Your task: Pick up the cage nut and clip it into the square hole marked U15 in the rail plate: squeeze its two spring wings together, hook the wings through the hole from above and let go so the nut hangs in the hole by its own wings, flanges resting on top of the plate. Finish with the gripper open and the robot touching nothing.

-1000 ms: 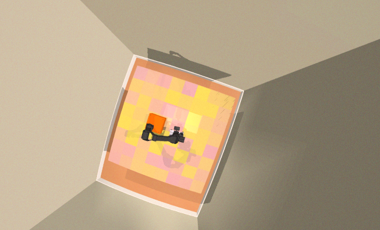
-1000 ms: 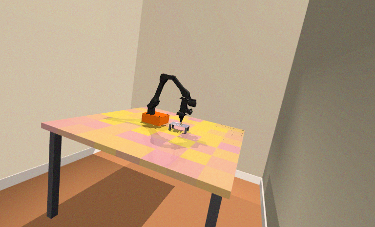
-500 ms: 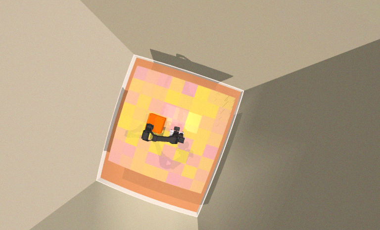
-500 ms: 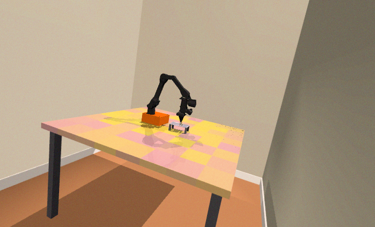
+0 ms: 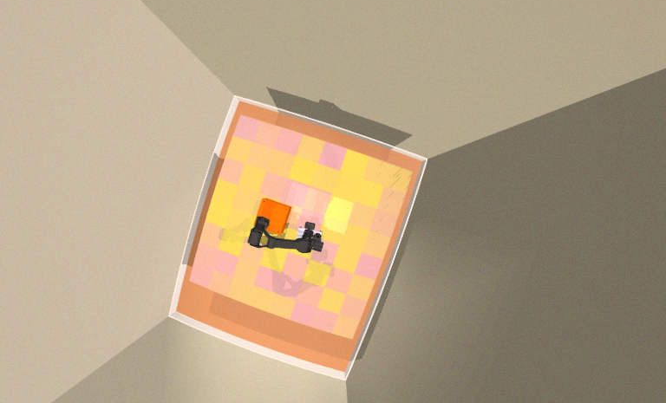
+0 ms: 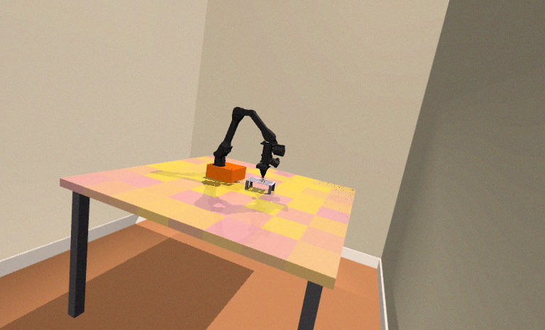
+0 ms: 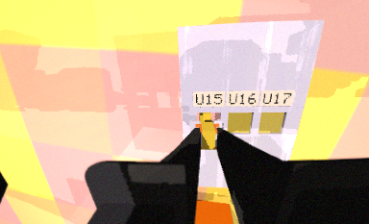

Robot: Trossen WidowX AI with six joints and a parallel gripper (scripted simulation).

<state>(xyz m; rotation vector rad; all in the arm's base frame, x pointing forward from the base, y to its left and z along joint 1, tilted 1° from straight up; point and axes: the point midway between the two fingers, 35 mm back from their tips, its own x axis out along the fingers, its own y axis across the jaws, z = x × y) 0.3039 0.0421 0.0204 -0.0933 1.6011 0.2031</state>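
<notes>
Right now my gripper tip is 10 mm above the cage nut.
</notes>
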